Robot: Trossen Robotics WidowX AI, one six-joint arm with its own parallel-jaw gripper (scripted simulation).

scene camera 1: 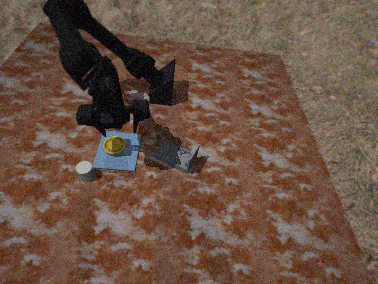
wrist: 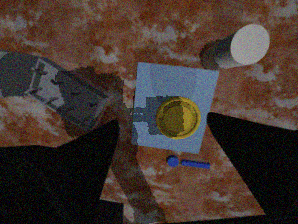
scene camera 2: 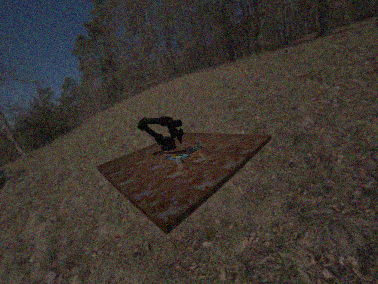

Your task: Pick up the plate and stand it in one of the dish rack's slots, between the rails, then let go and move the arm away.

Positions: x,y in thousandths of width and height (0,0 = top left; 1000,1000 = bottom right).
Labels:
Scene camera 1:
gripper: 319,474
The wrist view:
gripper: 545,538
yellow plate: 599,525
white cylindrical cup: 834,203

